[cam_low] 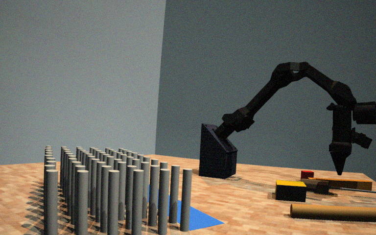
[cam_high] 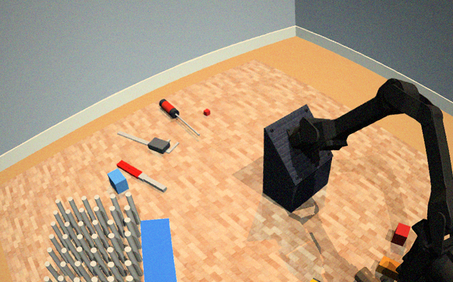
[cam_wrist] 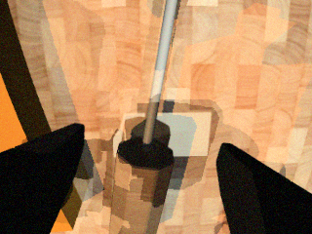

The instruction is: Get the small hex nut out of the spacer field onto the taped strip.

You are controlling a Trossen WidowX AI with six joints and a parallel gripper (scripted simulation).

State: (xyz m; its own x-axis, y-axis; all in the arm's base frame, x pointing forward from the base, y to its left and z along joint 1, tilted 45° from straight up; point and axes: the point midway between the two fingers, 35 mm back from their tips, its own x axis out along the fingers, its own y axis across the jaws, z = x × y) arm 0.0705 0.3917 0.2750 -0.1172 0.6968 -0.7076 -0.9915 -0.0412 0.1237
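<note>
Now: the hook tool 50 mm below my gripper tip and 30 mm to the left of it. Round my gripper tip: orange bar: 100 mm behind, 50 mm below; then blue taped strip: 400 mm to the right, 380 mm ahead, 60 mm below; then yellow block: 130 mm to the right, 130 mm ahead, 40 mm below.
</note>
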